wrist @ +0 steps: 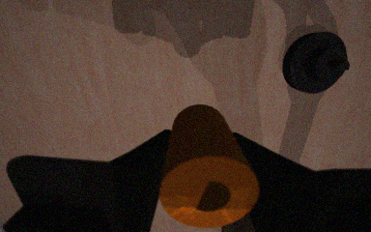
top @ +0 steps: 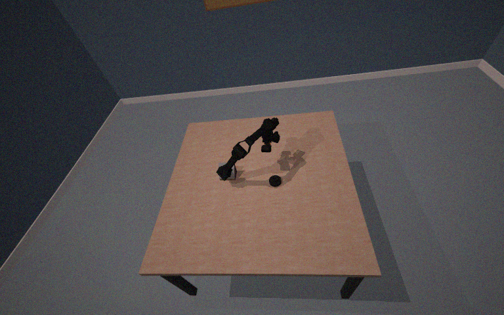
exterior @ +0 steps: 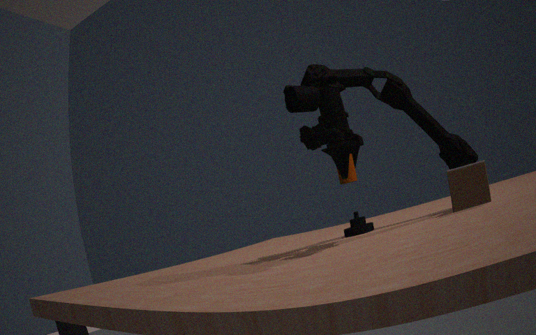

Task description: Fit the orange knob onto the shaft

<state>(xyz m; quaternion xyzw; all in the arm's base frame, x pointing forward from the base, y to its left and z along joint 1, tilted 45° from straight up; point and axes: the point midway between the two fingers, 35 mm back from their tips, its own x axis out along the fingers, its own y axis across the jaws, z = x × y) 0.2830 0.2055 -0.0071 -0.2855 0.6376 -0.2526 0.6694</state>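
The dark round pedestal lies 170 mm to the right of my gripper tip, 110 mm below it and 60 mm ahead of it. The rest, counted from my gripper tip: orange knob: 20 mm above.
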